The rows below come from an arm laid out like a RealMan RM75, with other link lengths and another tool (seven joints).
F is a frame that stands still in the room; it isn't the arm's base.
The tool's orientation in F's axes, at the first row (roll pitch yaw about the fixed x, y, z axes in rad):
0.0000 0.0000 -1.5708
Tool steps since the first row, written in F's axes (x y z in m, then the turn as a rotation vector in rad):
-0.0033 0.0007 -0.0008 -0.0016 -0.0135 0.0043
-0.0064 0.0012 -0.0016 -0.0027 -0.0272 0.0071
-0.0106 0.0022 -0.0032 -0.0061 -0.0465 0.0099
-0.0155 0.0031 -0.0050 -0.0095 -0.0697 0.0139
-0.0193 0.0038 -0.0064 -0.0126 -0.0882 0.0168
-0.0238 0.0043 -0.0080 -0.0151 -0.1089 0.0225
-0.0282 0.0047 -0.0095 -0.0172 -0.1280 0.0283
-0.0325 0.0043 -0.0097 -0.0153 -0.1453 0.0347
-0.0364 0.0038 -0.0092 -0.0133 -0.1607 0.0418
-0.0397 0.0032 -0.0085 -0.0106 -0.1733 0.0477
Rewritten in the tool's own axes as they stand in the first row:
-0.0007 -0.0033 -0.0008 0.0135 -0.0016 0.0043
-0.0012 -0.0064 -0.0016 0.0272 -0.0027 0.0071
-0.0022 -0.0106 -0.0032 0.0465 -0.0061 0.0099
-0.0031 -0.0155 -0.0050 0.0697 -0.0095 0.0139
-0.0038 -0.0193 -0.0064 0.0882 -0.0126 0.0168
-0.0043 -0.0238 -0.0080 0.1089 -0.0151 0.0225
-0.0047 -0.0282 -0.0095 0.1280 -0.0172 0.0283
-0.0043 -0.0325 -0.0097 0.1453 -0.0153 0.0347
-0.0038 -0.0364 -0.0092 0.1607 -0.0133 0.0418
-0.0032 -0.0397 -0.0085 0.1733 -0.0106 0.0477

